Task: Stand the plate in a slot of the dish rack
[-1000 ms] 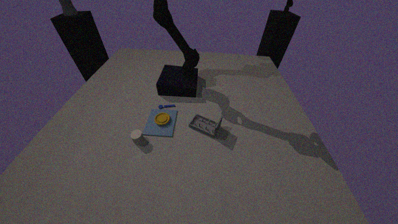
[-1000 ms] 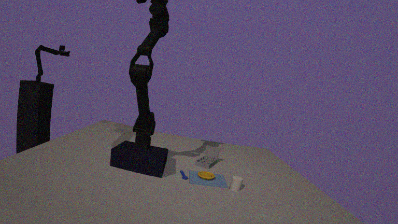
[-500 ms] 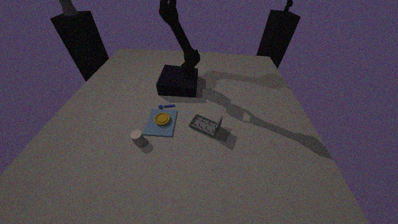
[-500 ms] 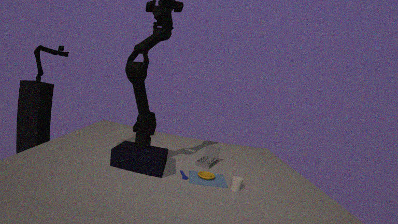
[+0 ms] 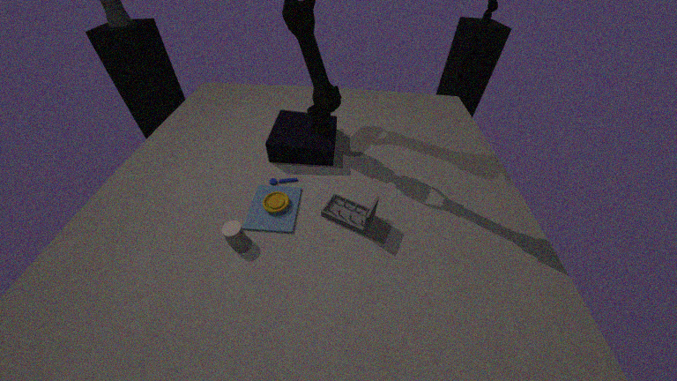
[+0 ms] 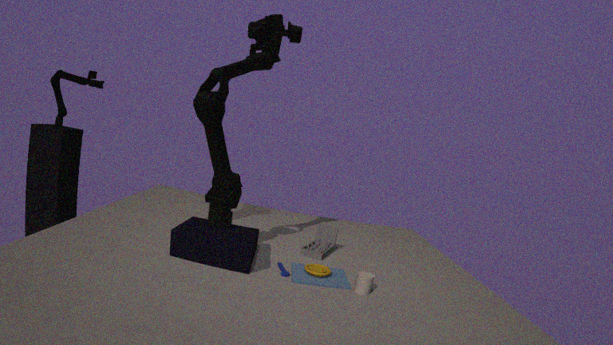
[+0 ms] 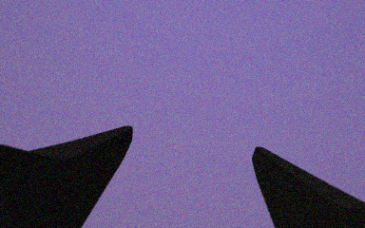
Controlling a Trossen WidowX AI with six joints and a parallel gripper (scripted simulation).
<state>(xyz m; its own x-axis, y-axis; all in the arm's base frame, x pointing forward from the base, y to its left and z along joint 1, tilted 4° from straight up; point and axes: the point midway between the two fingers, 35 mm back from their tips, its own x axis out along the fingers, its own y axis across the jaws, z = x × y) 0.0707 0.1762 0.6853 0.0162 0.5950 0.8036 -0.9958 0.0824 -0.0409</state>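
The yellow plate is 220 mm ahead of my gripper tip, 370 mm to the right of it and 740 mm below it. The rest, counted from my gripper tip: white cup (320 mm ahead, 460 mm to the right, 740 mm below); grey dish rack (260 mm ahead, 180 mm to the right, 740 mm below); blue spoon (130 mm ahead, 370 mm to the right, 760 mm below).
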